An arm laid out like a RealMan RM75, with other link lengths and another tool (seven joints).
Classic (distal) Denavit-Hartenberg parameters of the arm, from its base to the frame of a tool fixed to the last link. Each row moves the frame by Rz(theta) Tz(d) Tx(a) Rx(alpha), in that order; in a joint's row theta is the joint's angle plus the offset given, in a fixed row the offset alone. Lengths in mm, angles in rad.
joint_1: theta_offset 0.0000; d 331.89; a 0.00; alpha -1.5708
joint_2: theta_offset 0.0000; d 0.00; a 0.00; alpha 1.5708
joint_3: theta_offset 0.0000; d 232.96; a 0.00; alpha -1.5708
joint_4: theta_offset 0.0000; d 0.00; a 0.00; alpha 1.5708
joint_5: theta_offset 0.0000; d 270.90; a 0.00; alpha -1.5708
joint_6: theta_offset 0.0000; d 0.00; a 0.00; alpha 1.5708
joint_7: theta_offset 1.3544; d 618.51; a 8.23; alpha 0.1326
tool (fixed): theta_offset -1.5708; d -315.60; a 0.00; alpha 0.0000
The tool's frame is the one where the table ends.
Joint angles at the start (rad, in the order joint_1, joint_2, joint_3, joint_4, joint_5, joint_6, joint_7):
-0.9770 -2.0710 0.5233 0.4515 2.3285 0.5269 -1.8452
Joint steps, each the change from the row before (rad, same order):
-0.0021 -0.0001 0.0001 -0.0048 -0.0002 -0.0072 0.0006
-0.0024 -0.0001 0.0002 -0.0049 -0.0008 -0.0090 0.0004
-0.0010 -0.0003 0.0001 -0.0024 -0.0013 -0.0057 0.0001
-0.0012 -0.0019 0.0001 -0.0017 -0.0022 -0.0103 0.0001
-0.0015 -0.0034 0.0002 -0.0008 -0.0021 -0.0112 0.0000
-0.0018 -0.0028 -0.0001 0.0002 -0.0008 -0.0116 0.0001
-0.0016 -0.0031 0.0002 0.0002 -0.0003 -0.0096 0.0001
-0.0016 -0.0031 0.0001 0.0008 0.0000 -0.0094 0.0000
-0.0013 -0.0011 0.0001 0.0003 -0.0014 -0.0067 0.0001
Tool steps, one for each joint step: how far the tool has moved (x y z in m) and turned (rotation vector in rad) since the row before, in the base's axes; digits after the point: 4 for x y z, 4 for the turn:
-0.0004 0.0004 -0.0007 0.0020 0.0017 0.0021
-0.0004 0.0007 -0.0003 0.0036 0.0017 0.0026
-0.0003 0.0005 0.0000 0.0030 0.0003 0.0021
-0.0004 0.0010 0.0002 0.0065 0.0005 0.0033
0.0001 0.0010 -0.0002 0.0067 0.0003 0.0029
0.0000 0.0015 0.0007 0.0081 0.0022 0.0023
0.0002 0.0010 0.0001 0.0058 0.0019 0.0016
0.0003 0.0011 0.0003 0.0061 0.0021 0.0013
0.0003 0.0011 0.0009 0.0055 0.0008 0.0010

